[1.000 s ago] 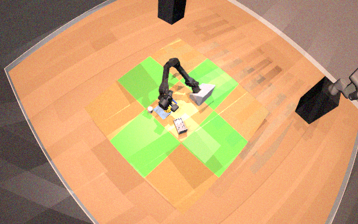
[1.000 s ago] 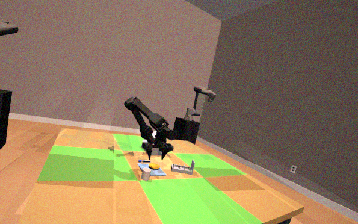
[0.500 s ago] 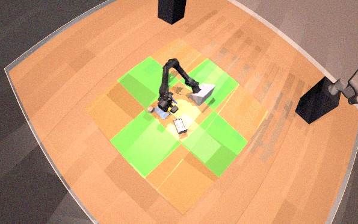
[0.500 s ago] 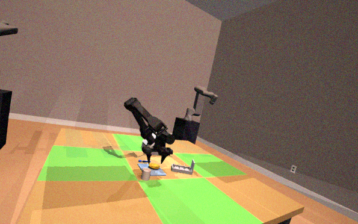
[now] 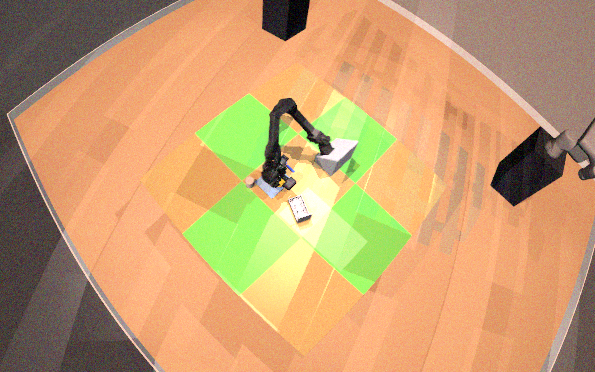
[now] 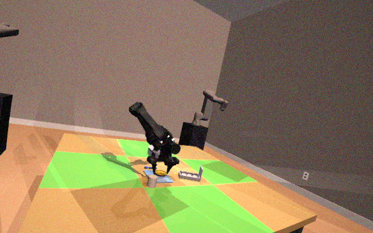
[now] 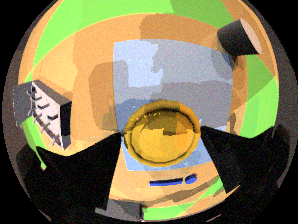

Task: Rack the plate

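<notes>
The yellow plate lies 10 mm above my gripper tip. From my gripper tip the other things lie so: pale cup (110 mm ahead, 100 mm to the right, 10 mm above); then light blue mat (10 mm ahead, 20 mm to the right, 10 mm below); then dish rack (40 mm ahead, 180 mm to the left, 10 mm above).
</notes>
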